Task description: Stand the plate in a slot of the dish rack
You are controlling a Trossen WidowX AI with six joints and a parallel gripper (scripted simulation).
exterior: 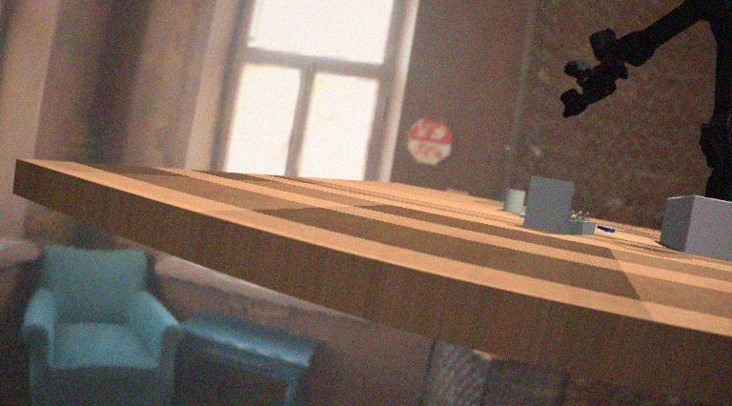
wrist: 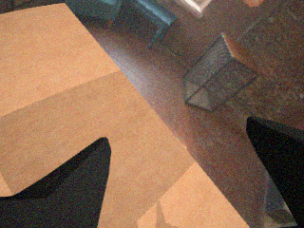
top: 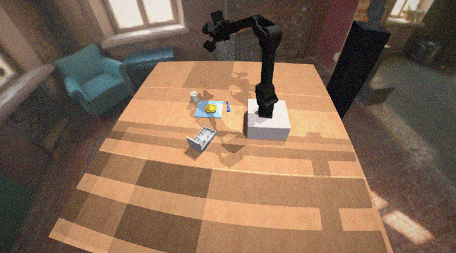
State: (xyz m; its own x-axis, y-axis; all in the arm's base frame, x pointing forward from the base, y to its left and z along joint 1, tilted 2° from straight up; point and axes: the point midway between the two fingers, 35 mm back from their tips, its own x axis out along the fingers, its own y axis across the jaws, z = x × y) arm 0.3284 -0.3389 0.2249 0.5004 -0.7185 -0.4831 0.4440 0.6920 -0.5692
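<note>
Right now my gripper tip is 32 cm to the right of the yellow plate, 27 cm above it and 5 cm past it. Round my gripper tip: dish rack (52 cm to the left, 26 cm below, 7 cm behind); then cup (26 cm below, 24 cm to the left, 7 cm ahead).
</note>
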